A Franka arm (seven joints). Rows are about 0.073 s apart.
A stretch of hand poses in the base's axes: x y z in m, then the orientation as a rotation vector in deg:
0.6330, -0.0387, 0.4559, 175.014, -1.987, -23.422
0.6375, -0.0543, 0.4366, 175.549, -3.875, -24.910
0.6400, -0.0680, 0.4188, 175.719, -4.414, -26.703
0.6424, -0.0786, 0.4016, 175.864, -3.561, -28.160
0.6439, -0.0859, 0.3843, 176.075, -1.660, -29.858
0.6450, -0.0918, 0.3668, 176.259, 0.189, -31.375
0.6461, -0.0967, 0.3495, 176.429, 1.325, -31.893
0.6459, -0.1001, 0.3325, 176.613, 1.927, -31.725
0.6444, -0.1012, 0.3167, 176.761, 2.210, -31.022
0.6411, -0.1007, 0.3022, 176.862, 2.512, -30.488
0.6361, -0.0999, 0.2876, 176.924, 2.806, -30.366
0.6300, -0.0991, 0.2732, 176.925, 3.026, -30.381
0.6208, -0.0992, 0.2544, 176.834, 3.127, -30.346
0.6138, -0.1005, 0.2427, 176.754, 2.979, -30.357
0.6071, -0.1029, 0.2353, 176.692, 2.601, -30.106
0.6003, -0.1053, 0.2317, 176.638, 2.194, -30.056
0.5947, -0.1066, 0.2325, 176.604, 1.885, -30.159
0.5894, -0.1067, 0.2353, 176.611, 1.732, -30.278
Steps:
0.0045, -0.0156, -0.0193, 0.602, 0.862, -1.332
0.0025, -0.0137, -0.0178, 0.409, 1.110, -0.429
0.0024, -0.0106, -0.0172, 0.448, 0.914, 0.475
0.0015, -0.0073, -0.0173, 0.663, 1.065, 1.118
0.0011, -0.0059, -0.0175, 0.632, 0.948, 1.084
0.0011, -0.0049, -0.0173, 0.386, 0.313, 0.666
-0.0002, -0.0034, -0.0170, 0.224, -0.123, 0.350
-0.0015, -0.0011, -0.0158, 0.063, -0.457, 0.174
-0.0033, 0.0005, -0.0145, 0.050, -0.346, 0.189
-0.0050, 0.0008, -0.0146, 0.077, -0.082, 0.177
-0.0061, 0.0008, -0.0144, 0.031, 0.010, 0.137
-0.0092, -0.0001, -0.0188, -0.081, -0.014, 0.080
-0.0070, -0.0013, -0.0117, -0.094, 0.014, -0.079
-0.0067, -0.0024, -0.0074, -0.146, -0.155, -0.218
-0.0068, -0.0024, -0.0036, -0.109, -0.028, -0.245
-0.0056, -0.0013, 0.0008, -0.053, 0.067, -0.192
-0.0053, -0.0001, 0.0028, 0.008, 0.074, -0.101

